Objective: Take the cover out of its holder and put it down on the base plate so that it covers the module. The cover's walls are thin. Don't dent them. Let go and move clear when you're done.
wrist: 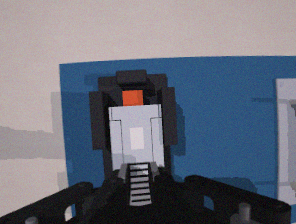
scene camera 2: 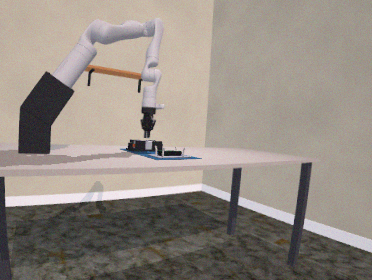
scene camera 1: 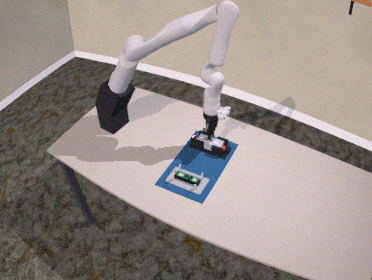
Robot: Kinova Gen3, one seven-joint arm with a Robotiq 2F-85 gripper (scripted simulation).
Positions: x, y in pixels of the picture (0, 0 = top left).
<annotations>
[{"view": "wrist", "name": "my gripper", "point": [139, 173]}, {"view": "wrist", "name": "light grey cover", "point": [142, 138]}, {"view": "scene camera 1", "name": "blue mat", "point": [193, 160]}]
</annotations>
